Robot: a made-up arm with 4 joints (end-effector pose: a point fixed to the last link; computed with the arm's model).
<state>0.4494 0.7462 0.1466 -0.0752</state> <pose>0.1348 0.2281 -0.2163 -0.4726 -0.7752 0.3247</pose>
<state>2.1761 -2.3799 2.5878 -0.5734</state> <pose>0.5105 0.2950 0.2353 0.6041 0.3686 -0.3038</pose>
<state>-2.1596 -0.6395 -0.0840 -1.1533</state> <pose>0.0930 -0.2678 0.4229 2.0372 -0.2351 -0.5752</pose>
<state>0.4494 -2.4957 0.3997 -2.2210</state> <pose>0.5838 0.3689 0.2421 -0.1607 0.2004 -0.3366</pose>
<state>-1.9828 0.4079 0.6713 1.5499</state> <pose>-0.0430 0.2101 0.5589 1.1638 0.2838 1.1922</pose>
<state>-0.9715 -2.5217 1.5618 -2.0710</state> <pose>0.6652 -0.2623 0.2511 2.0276 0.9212 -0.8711</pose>
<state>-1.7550 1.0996 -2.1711 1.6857</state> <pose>0.4497 0.0615 0.0530 -2.2932 -0.5267 -0.0088</pose>
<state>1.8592 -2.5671 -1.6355 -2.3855</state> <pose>0.1197 -0.1241 0.0312 -2.4879 1.5171 0.8962</pose>
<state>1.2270 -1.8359 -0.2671 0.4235</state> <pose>0.2112 0.1594 -0.1596 -0.8358 1.7937 -1.5926</pose>
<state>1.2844 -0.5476 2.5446 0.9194</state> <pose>-0.1207 -0.0170 0.3703 -0.8198 2.1683 1.9094</pose>
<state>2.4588 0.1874 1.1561 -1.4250</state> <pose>-0.2365 -0.1799 0.2081 -1.0680 0.5265 1.7432</pose>
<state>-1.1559 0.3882 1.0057 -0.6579</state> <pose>-0.1631 0.3037 0.2440 1.0870 -1.4544 0.3729</pose>
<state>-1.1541 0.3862 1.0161 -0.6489</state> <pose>-0.1645 0.3028 0.2413 1.0834 -1.4489 0.3901</pose>
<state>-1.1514 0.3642 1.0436 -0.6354</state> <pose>-0.1718 0.2931 0.2373 1.0906 -1.4303 0.4357</pose>
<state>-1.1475 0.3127 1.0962 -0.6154</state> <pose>-0.1867 0.2694 0.2316 1.1141 -1.3929 0.5226</pose>
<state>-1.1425 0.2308 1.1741 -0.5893</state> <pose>-0.2067 0.2293 0.2250 1.1549 -1.3365 0.6498</pose>
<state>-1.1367 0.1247 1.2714 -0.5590</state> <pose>-0.2260 0.1738 0.2188 1.2108 -1.2661 0.8062</pose>
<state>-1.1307 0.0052 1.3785 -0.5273</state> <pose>-0.2386 0.1082 0.2138 1.2772 -1.1896 0.9744</pose>
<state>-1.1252 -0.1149 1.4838 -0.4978</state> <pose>-0.2410 0.0408 0.2103 1.3484 -1.1163 1.1352</pose>
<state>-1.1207 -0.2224 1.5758 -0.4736</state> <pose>-0.2345 -0.0192 0.2081 1.4168 -1.0540 1.2714</pose>
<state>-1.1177 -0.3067 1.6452 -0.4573</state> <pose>-0.2239 -0.0651 0.2068 1.4752 -1.0078 1.3708</pose>
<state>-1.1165 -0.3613 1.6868 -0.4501</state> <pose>-0.2147 -0.0939 0.2067 1.5175 -0.9796 1.4282</pose>
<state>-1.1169 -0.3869 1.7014 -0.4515</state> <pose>-0.2098 -0.1069 0.2077 1.5422 -0.9675 1.4467</pose>
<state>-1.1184 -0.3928 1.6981 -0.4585</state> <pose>-0.2087 -0.1096 0.2095 1.5543 -0.9662 1.4401</pose>
